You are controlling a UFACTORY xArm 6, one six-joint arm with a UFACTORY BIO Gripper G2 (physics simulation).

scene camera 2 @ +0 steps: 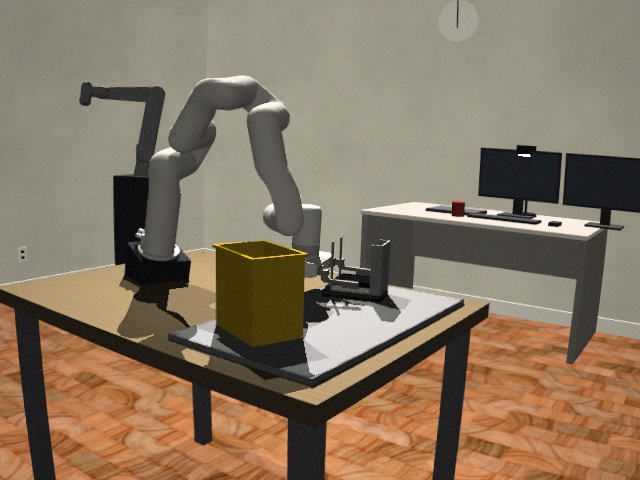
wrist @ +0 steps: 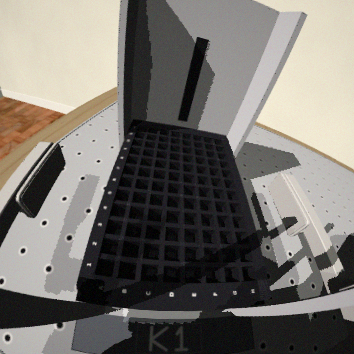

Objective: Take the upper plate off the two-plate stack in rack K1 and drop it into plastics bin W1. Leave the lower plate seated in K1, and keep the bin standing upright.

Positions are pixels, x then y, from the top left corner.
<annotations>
yellow plastics bin: scene camera 2 259, 285; not seen in the wrist view (out of frame)
</annotations>
